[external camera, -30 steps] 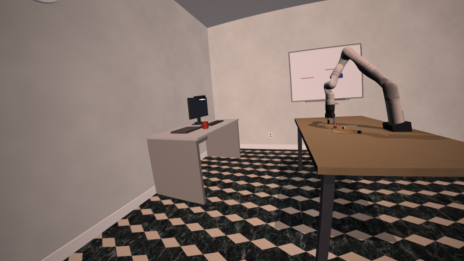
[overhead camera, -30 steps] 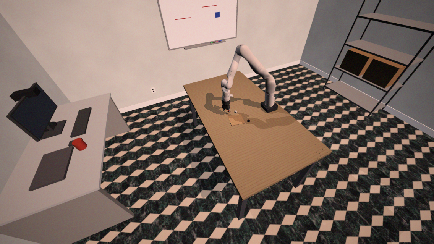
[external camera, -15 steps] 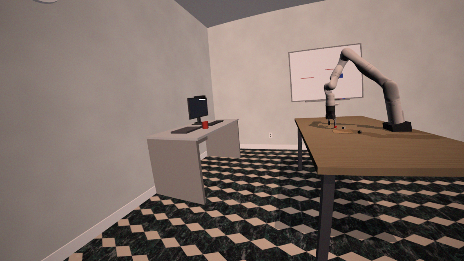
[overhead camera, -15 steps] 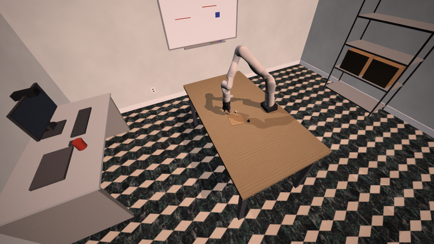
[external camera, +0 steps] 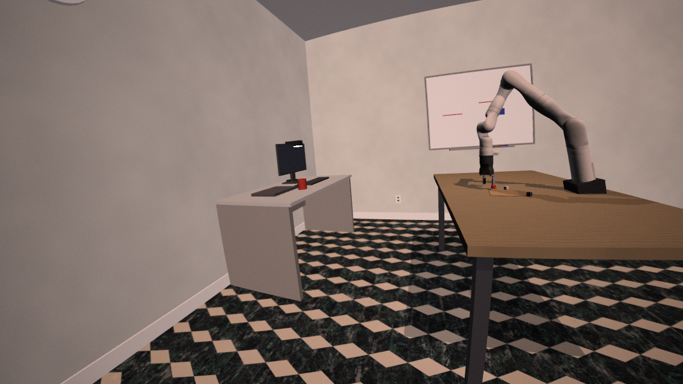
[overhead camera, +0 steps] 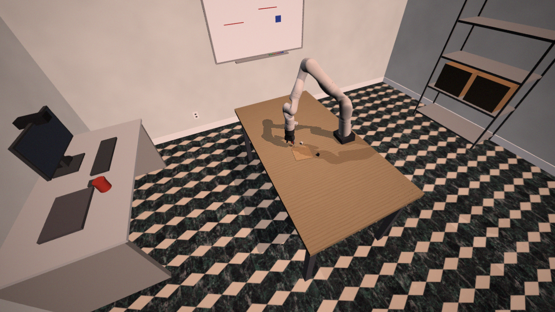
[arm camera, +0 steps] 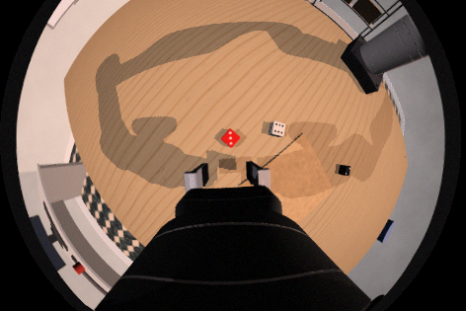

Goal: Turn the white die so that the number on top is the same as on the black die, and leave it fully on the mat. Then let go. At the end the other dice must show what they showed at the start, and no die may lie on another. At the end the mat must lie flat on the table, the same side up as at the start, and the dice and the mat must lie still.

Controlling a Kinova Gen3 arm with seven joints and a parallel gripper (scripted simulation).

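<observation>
Right now my hand is 40 mm above the red die, 30 mm to the left of it and 30 mm past it. From my hand the other things lie so: white die (100 mm behind, 40 mm below, 10 mm to the left); then black die (180 mm to the left, 160 mm behind, 40 mm below); then tan mat (110 mm to the left, 50 mm below, 50 mm behind).
</observation>
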